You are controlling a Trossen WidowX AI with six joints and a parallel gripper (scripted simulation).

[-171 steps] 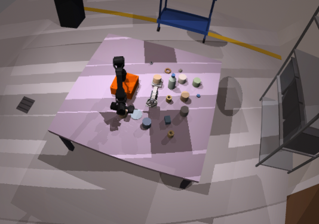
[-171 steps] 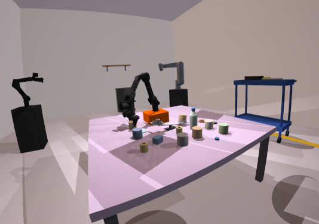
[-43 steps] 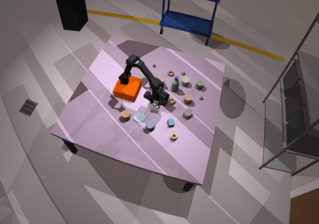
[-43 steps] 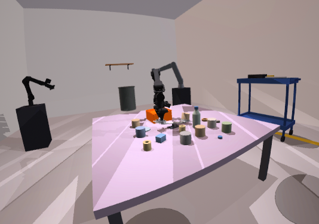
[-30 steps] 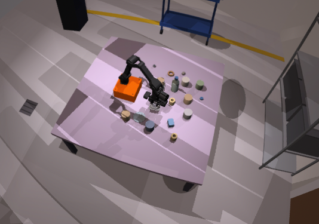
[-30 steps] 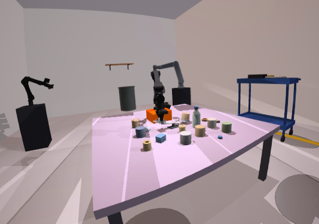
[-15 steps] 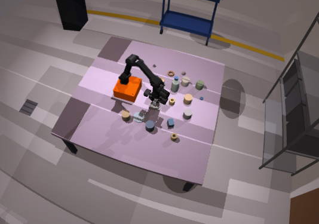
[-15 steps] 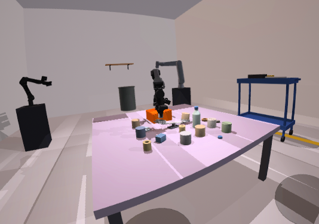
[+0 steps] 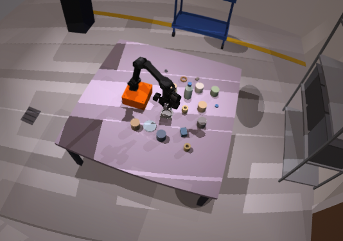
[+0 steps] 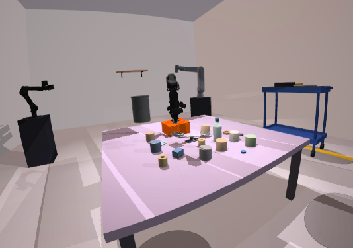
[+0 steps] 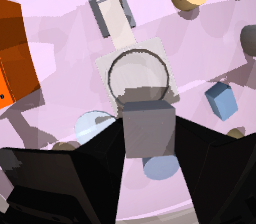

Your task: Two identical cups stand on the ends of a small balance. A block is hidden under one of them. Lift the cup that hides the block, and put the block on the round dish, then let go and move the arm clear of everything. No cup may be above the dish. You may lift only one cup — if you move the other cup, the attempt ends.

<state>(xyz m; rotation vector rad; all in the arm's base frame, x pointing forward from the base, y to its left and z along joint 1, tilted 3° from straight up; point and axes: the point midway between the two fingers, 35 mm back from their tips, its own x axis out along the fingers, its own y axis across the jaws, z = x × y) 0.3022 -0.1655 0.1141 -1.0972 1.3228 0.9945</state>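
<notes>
Now: the pale blue round dish 10 cm behind my gripper tip, 8 cm to the right of it and 16 cm below it. The rest, counted from my gripper tip: balance: 14 cm to the left, 13 cm below; blue-grey cylinder: 18 cm to the right, 13 cm below; blue cube: 16 cm ahead, 8 cm to the right, 15 cm below.
</notes>
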